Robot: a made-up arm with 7 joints. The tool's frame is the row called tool.
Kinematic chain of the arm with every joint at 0, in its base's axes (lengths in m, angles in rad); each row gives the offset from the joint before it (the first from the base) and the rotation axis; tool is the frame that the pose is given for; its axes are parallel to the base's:
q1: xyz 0 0 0.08 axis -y
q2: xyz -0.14 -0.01 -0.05 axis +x
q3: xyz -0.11 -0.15 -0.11 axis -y
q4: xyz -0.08 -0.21 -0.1 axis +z
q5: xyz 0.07 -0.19 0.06 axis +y
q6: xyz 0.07 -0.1 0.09 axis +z
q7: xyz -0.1 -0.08 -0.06 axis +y
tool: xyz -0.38 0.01 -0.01
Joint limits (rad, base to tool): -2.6..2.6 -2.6..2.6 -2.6..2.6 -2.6..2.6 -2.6..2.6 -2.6..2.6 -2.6..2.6
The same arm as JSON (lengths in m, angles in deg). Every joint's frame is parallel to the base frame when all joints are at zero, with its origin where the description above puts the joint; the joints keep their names.
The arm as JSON. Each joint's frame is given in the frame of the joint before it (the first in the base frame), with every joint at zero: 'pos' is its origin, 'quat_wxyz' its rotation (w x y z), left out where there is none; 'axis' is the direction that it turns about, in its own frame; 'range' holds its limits. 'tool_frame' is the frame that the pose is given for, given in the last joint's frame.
{
  "length_unit": "m",
  "angle_unit": "deg",
  "joints": [
    {
      "joint": "q1",
      "pos": [
        0.0,
        0.0,
        0.08
      ],
      "axis": [
        0.0,
        -1.0,
        0.0
      ],
      "range": [
        -148.97,
        148.97
      ]
    },
    {
      "joint": "q2",
      "pos": [
        -0.14,
        -0.01,
        -0.05
      ],
      "axis": [
        1.0,
        0.0,
        0.0
      ],
      "range": [
        -148.97,
        148.97
      ]
    },
    {
      "joint": "q3",
      "pos": [
        -0.11,
        -0.15,
        -0.11
      ],
      "axis": [
        0.0,
        -1.0,
        0.0
      ],
      "range": [
        -148.97,
        148.97
      ]
    },
    {
      "joint": "q4",
      "pos": [
        -0.08,
        -0.21,
        -0.1
      ],
      "axis": [
        0.0,
        0.0,
        1.0
      ],
      "range": [
        -148.97,
        148.97
      ]
    },
    {
      "joint": "q5",
      "pos": [
        0.07,
        -0.19,
        0.06
      ],
      "axis": [
        0.0,
        1.0,
        0.0
      ],
      "range": [
        -148.97,
        148.97
      ]
    },
    {
      "joint": "q6",
      "pos": [
        0.07,
        -0.1,
        0.09
      ],
      "axis": [
        0.0,
        0.0,
        1.0
      ],
      "range": [
        -148.97,
        148.97
      ]
    },
    {
      "joint": "q7",
      "pos": [
        -0.1,
        -0.08,
        -0.06
      ],
      "axis": [
        0.0,
        1.0,
        0.0
      ],
      "range": [
        -148.97,
        148.97
      ]
    }
  ],
  "tool_frame": {
    "pos": [
      -0.38,
      0.01,
      -0.01
    ]
  }
}

